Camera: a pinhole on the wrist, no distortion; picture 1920 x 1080 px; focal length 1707.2 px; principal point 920.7 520.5 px. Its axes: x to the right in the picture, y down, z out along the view. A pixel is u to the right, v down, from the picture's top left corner.
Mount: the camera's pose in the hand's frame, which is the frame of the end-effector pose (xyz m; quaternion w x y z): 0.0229 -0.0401 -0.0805 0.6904 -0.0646 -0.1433 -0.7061
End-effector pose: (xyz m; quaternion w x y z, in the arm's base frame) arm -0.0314 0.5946 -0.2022 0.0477 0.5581 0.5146 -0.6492
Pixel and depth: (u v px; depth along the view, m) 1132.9 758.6 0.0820
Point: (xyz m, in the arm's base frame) -0.0584 0.6184 -0.2059
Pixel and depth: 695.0 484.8 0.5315
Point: -0.1721 0.1973 -0.3431
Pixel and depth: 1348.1 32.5 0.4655
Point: -0.2373 0.2433 -0.1245
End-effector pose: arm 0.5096 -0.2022 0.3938 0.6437 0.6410 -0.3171 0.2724
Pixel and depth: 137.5 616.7 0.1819
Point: 0.4463 -0.2697 0.4655
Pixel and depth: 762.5 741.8 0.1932
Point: 0.4966 -0.3034 0.4343
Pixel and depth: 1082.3 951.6 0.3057
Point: 0.5232 -0.4320 0.4522
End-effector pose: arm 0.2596 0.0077 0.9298 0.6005 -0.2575 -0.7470 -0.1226
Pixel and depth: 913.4 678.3 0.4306
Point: 0.0259 0.2484 0.8520
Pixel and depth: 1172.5 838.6 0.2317
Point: 0.1220 0.0887 0.9303
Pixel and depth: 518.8 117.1 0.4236
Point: 0.1370 0.2688 0.7238
